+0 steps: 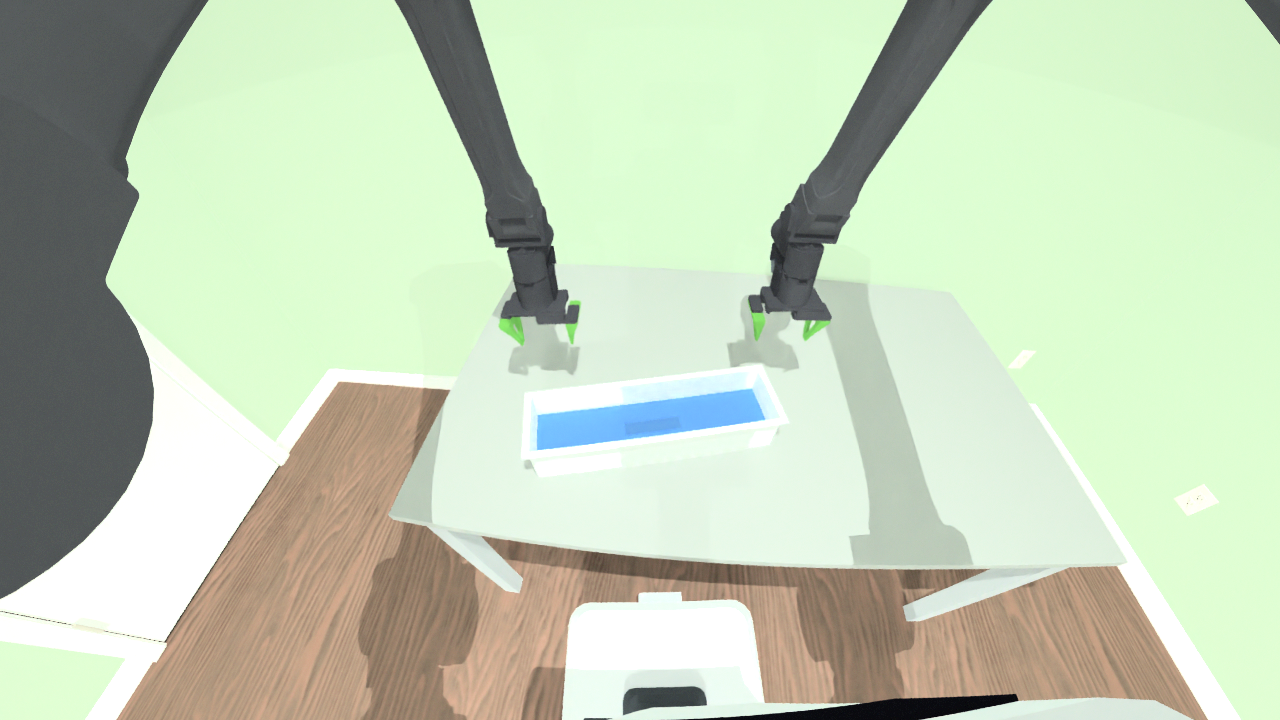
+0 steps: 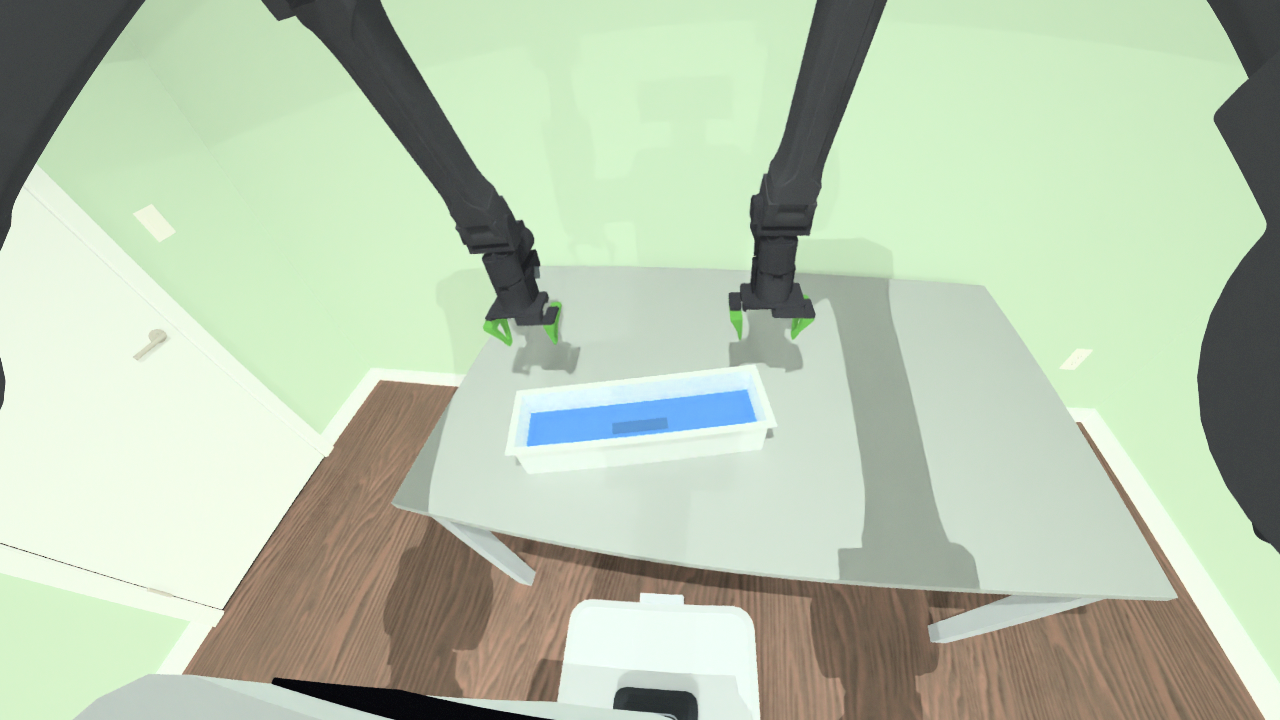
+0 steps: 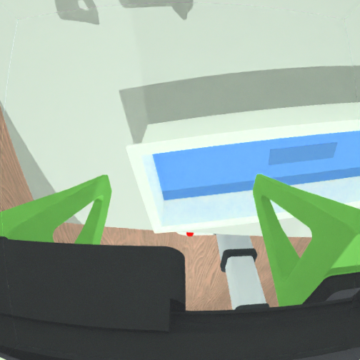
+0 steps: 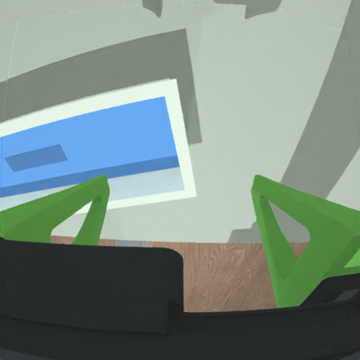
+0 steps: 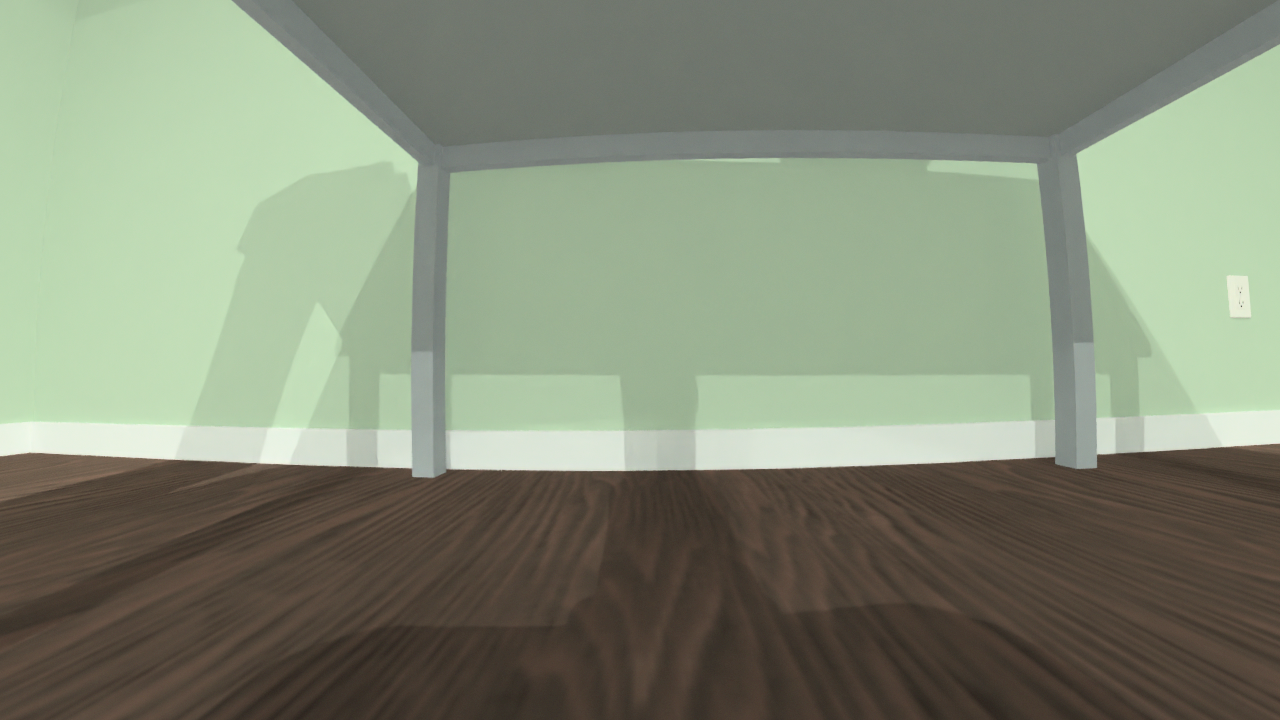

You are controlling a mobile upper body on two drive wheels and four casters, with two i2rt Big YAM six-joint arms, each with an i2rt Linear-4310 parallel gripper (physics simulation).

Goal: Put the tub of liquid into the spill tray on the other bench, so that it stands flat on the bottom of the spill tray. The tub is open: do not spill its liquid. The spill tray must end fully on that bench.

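The white open tub point(image 1: 577, 461) point(image 2: 644, 452) point(image 3: 142, 185) point(image 4: 186, 165) with blue liquid stands upright on the grey bench point(image 1: 939, 447) point(image 2: 984, 465), left of its middle and slightly turned. My left gripper point(image 1: 546, 338) point(image 2: 533, 338) point(image 3: 181, 182) is open and empty, above the bench beyond the tub's left end. My right gripper point(image 1: 782, 334) point(image 2: 767, 333) point(image 4: 180, 182) is open and empty, above the bench beyond the tub's right end. Both stand apart from the tub. The spill tray and the other bench do not show.
The white robot base point(image 1: 662, 640) point(image 2: 660, 635) stands at the bench's near side. Bench legs point(image 5: 429, 313) point(image 5: 1065, 313) stand on the wood floor point(image 5: 644, 555). A green wall point(image 1: 662, 134) point(image 2: 608, 179) rises behind the bench. A white door point(image 2: 98, 385) is at the left.
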